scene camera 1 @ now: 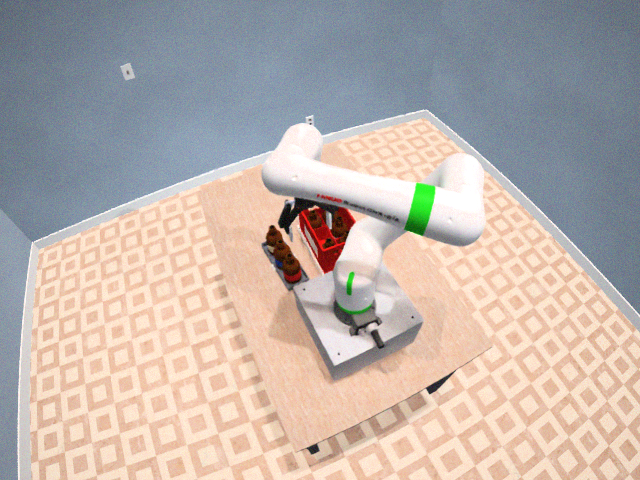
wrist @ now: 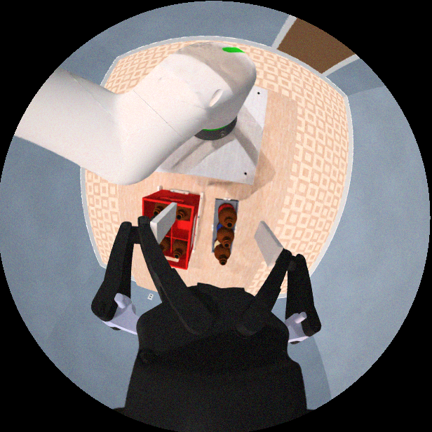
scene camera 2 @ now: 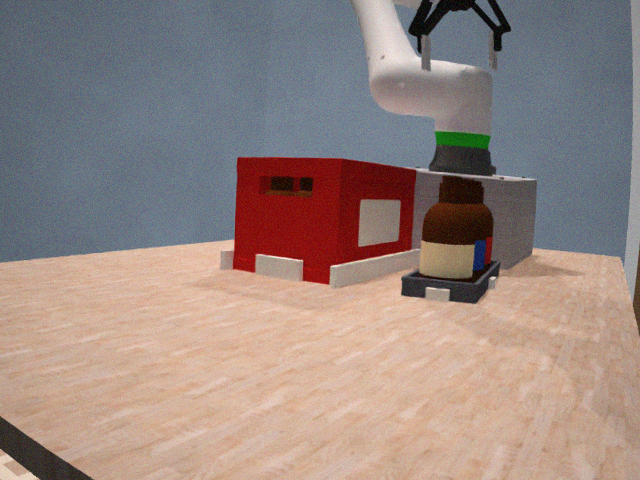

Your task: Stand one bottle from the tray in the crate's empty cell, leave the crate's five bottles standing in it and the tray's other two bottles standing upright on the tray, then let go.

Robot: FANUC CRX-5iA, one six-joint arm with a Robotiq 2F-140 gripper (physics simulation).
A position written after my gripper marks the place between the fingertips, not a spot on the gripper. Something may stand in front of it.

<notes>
In view: my gripper (scene camera 2: 458, 69), a blue-labelled bottle (scene camera 2: 469, 199) and a cream-labelled bottle (scene camera 2: 448, 237).
My gripper is seen too in scene camera 1 (scene camera 1: 310, 232) and in the wrist view (wrist: 217, 220).
</notes>
